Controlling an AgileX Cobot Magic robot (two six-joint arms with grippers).
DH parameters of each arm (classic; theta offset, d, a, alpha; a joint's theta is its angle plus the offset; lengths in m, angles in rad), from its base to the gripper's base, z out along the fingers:
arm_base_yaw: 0 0.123 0 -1.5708
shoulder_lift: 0.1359 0 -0.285 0
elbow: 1.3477 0 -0.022 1.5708
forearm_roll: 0 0.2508 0 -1.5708
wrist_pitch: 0 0 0.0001 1.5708
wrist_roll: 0 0.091 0 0
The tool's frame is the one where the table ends.
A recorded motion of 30 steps. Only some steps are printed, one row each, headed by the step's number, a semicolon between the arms.
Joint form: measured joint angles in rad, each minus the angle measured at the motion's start. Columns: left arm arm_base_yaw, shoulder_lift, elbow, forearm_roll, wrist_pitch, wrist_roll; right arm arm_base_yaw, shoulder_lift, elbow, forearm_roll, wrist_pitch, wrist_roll.
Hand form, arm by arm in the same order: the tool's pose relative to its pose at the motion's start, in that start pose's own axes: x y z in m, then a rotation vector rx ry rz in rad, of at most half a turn. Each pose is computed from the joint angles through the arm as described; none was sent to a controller.
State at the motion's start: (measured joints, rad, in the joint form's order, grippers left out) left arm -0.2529 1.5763 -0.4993 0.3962 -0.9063 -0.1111; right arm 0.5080 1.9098 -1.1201 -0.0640 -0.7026 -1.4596
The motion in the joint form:
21: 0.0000 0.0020 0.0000 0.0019 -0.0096 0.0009; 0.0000 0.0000 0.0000 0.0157 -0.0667 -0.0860
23: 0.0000 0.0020 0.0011 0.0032 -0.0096 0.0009; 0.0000 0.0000 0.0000 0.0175 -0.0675 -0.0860
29: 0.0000 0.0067 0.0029 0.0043 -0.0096 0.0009; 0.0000 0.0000 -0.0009 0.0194 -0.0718 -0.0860
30: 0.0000 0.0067 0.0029 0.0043 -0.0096 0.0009; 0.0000 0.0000 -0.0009 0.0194 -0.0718 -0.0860
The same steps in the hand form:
21: -0.0003 -0.0002 0.0002 0.0028 -0.0075 0.0015; 0.0003 -0.0061 -0.0002 0.0673 0.0060 -0.0743
23: 0.0000 -0.0004 0.0000 0.0040 -0.0063 0.0019; 0.0004 -0.0062 -0.0002 0.0682 0.0071 -0.0730
29: 0.0017 -0.0007 0.0002 0.0057 -0.0001 0.0006; 0.0005 -0.0069 -0.0001 0.0734 0.0081 -0.0716
30: 0.0017 -0.0007 0.0002 0.0057 -0.0001 0.0006; 0.0005 -0.0069 -0.0001 0.0734 0.0081 -0.0716

